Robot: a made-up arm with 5 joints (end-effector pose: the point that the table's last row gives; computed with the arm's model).
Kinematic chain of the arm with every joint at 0, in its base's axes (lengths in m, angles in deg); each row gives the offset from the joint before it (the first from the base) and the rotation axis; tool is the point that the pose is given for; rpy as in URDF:
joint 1: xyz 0 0 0.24 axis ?
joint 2: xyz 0 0 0 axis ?
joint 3: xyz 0.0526 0 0.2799 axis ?
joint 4: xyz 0.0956 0 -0.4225 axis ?
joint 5: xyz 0.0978 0 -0.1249 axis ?
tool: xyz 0 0 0 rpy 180 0 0
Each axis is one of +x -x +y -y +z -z.
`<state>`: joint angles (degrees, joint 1 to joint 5).
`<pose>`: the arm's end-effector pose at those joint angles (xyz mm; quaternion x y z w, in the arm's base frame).
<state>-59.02 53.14 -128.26 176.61 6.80</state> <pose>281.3 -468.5 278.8 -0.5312 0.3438 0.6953 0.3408</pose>
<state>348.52 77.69 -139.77 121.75 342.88</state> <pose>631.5 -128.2 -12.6 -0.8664 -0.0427 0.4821 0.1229</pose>
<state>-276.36 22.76 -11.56 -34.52 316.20</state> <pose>34.1 305.9 -31.2 -0.4336 -0.8781 -0.1900 0.0689</pose>
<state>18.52 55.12 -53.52 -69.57 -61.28</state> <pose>470.2 157.5 -24.3 0.6361 0.5319 0.5205 0.2038</pose>
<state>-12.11 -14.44 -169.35 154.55 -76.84</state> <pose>4.1 -0.9 878.2 0.8173 0.5180 0.1801 0.1768</pose>
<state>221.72 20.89 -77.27 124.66 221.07</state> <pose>-353.7 -315.4 191.3 -0.8277 -0.0047 -0.4210 0.3711</pose>
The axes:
joint 1: +z
joint 2: +y
joint 3: +y
joint 4: +y
joint 5: -z

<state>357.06 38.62 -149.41 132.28 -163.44</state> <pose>621.3 -31.9 513.2 -0.1664 -0.9683 0.0221 0.1851</pose>
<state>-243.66 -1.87 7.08 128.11 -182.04</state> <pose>25.6 -51.7 106.6 0.3403 -0.2029 0.7713 0.4981</pose>
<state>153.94 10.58 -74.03 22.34 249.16</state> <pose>-610.5 298.5 372.4 0.6313 -0.6916 -0.3266 0.1290</pose>
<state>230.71 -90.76 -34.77 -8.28 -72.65</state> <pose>-19.1 -23.3 769.3 0.3453 -0.1861 -0.1750 0.9030</pose>
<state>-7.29 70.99 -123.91 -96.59 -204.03</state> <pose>650.3 -83.2 260.2 -0.0383 0.2601 -0.2604 0.9290</pose>
